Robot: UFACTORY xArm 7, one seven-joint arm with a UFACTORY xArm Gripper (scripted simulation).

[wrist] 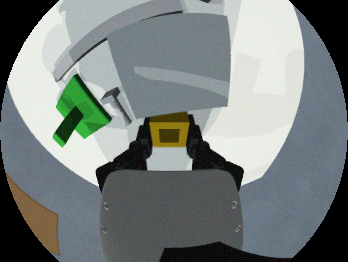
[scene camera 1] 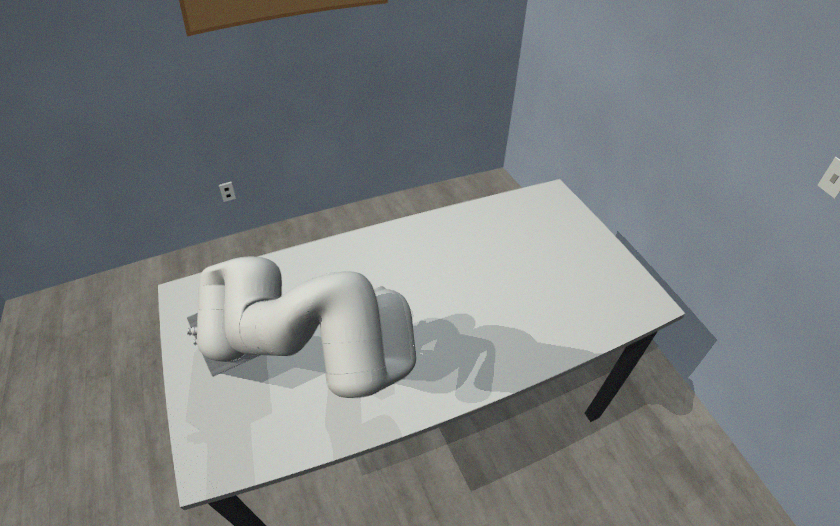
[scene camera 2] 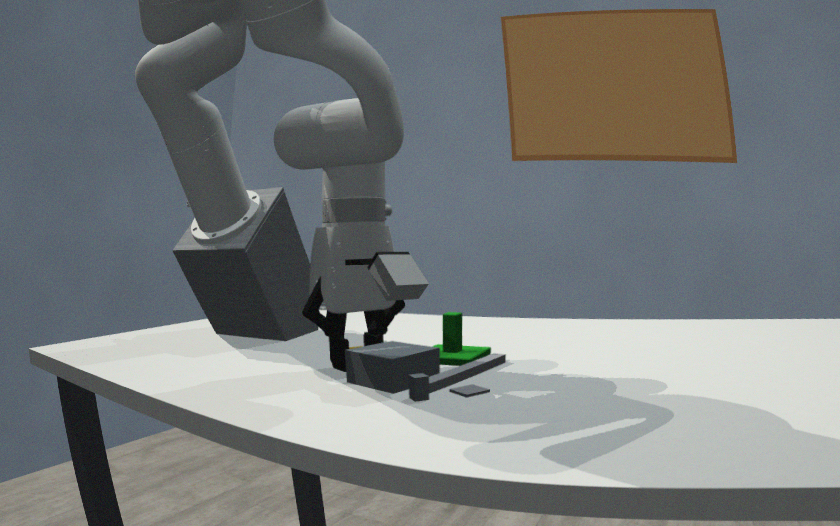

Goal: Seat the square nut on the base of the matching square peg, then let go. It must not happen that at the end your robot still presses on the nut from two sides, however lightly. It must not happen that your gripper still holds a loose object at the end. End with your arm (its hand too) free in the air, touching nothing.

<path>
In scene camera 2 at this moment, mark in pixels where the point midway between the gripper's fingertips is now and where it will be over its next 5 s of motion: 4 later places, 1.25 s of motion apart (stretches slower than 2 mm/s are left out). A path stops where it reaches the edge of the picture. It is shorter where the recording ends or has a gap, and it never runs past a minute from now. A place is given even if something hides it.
My gripper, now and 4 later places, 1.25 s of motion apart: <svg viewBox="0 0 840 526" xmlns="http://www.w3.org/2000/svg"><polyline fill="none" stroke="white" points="357,367 354,329 449,303 452,313 452,348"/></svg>
</path>
